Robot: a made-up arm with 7 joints.
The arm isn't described. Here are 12 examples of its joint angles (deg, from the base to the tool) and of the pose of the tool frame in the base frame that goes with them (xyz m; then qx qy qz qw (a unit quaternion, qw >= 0)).
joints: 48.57 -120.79 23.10 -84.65 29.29 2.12 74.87
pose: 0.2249 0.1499 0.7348 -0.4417 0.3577 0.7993 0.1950
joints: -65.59 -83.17 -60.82 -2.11 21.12 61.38 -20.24
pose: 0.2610 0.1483 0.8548 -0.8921 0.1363 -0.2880 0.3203
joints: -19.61 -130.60 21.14 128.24 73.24 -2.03 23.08
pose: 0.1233 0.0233 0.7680 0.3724 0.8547 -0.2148 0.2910
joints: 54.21 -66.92 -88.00 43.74 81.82 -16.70 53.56
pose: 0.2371 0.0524 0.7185 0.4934 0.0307 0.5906 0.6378
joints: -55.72 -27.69 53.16 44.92 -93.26 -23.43 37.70
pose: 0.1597 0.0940 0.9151 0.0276 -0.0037 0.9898 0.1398
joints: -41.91 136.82 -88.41 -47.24 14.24 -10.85 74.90
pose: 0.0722 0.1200 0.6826 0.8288 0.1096 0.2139 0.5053
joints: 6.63 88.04 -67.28 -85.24 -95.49 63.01 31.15
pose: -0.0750 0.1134 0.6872 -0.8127 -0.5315 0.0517 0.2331
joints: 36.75 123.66 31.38 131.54 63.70 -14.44 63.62
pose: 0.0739 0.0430 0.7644 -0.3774 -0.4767 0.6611 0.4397
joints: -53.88 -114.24 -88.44 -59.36 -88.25 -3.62 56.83
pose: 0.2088 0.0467 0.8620 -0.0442 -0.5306 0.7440 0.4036
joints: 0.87 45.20 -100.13 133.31 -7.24 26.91 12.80
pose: 0.1346 0.1325 0.6926 -0.0919 0.7804 0.5825 0.2078
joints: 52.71 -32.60 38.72 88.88 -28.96 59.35 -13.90
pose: 0.1440 -0.0318 0.7221 0.3387 0.4794 -0.1442 0.7967
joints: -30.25 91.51 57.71 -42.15 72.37 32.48 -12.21
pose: -0.0276 0.1103 0.7159 0.5558 0.8158 -0.0172 0.1585
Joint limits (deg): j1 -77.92..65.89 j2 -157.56..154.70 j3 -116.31..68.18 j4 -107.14..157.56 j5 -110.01..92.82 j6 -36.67..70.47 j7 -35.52..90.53
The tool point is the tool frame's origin. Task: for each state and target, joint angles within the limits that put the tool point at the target. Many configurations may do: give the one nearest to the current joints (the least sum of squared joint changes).
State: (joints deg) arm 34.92 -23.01 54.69 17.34 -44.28 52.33 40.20
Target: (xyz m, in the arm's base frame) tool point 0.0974 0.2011 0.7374
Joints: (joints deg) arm 65.89 24.04 40.77 -2.20 -32.50 26.89 39.48
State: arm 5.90 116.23 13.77 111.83 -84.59 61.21 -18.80
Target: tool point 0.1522 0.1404 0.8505
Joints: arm -11.27 120.79 13.07 105.81 -86.73 55.70 -15.65
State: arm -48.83 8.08 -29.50 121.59 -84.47 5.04 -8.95
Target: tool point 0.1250 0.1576 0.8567
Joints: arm -44.06 7.62 -24.81 132.53 -67.93 -4.23 -27.07
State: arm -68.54 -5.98 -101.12 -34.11 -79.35 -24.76 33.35
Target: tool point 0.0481 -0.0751 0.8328
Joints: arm -77.92 -10.94 -99.49 -32.70 -64.34 -0.22 17.23
